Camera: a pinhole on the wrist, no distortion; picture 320 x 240 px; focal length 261.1 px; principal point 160.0 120.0 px. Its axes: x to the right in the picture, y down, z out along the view. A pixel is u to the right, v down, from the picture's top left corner.
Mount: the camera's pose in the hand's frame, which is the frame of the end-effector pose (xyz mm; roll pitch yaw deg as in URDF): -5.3 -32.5 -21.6 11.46 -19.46 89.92
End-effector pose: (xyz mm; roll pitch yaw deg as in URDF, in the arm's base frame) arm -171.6 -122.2 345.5 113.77 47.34 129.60
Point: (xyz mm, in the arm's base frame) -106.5 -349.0 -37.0
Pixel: outside the picture
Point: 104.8 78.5 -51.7
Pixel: 193 22
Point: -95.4 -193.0 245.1
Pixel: 32 152
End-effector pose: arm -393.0 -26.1 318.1 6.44 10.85 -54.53
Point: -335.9 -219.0 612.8
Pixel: 250 69
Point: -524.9 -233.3 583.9
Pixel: 127 139
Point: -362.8 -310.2 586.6
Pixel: 192 34
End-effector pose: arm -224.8 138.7 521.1 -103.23 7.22 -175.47
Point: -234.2 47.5 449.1
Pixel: outside the picture
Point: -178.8 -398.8 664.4
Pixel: 139 181
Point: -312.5 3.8 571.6
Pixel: 143 12
